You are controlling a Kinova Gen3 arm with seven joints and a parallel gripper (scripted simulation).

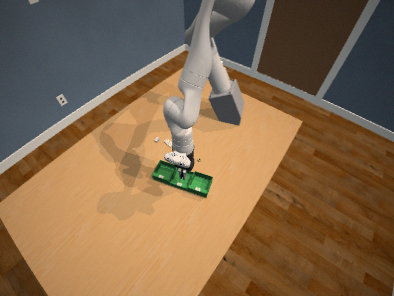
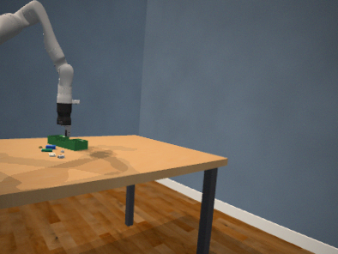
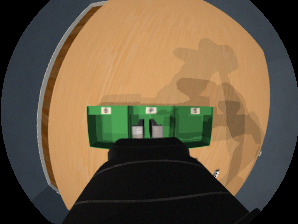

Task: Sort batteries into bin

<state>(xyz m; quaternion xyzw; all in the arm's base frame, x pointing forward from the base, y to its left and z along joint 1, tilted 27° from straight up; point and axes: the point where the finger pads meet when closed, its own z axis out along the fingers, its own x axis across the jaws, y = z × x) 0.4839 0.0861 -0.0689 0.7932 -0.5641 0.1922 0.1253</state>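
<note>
The green three-part bin lies 50 mm below my hand, 10 mm to the right of it and 10 mm behind it. The rest, counted from my hand: green cylinder battery (140 mm behind, 110 mm to the right, 60 mm below); washer-like part (150 mm to the right, 70 mm below, 70 mm behind); blue battery (110 mm behind, 60 mm below, 50 mm to the right).
</note>
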